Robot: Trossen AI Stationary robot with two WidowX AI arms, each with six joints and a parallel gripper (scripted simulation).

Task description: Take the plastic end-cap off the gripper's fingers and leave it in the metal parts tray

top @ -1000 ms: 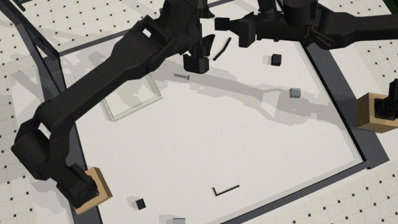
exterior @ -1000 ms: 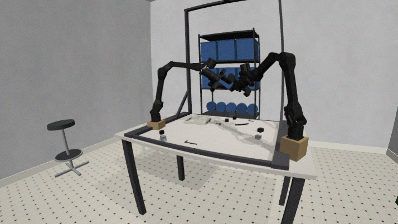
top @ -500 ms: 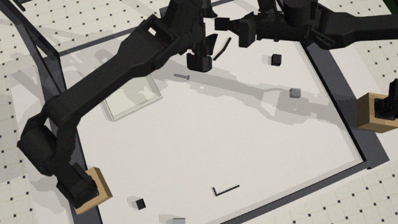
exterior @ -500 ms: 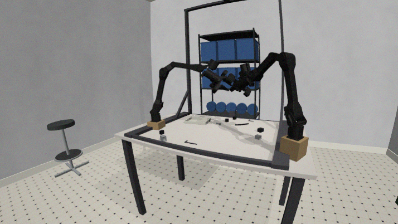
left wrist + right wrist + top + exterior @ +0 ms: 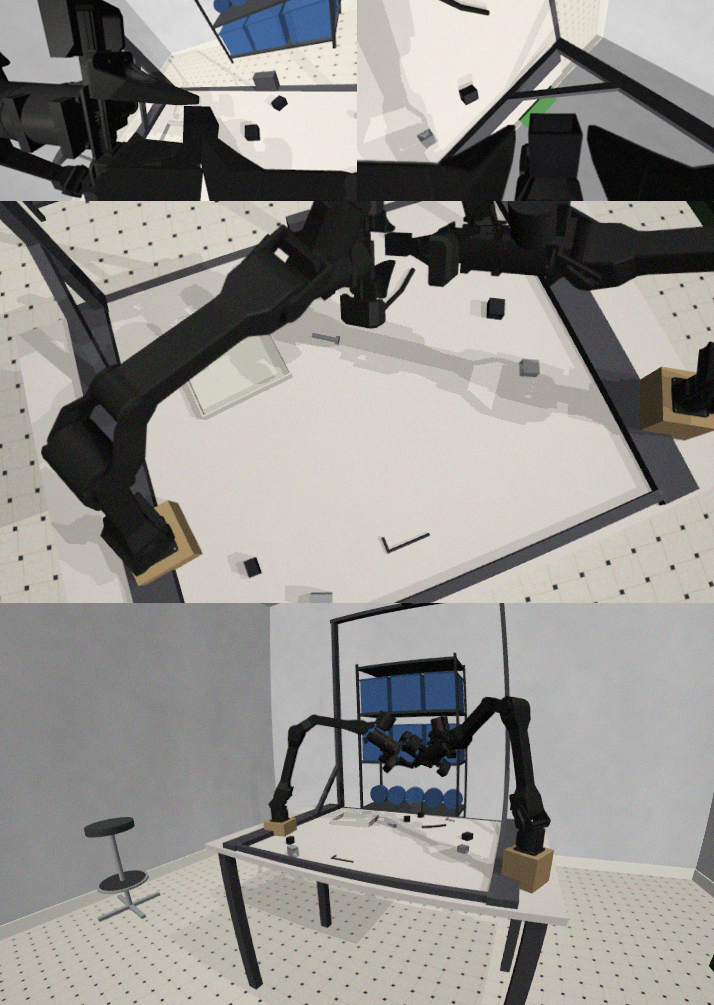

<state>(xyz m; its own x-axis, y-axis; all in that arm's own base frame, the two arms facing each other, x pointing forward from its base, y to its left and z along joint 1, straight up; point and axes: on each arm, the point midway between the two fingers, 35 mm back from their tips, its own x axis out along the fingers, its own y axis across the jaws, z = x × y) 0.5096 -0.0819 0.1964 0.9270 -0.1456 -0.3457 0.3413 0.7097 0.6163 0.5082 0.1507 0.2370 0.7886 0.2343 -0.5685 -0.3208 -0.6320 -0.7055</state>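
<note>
Now: right hand 270 mm to the left of the pale metal parts tray and 280 mm above it.
</note>
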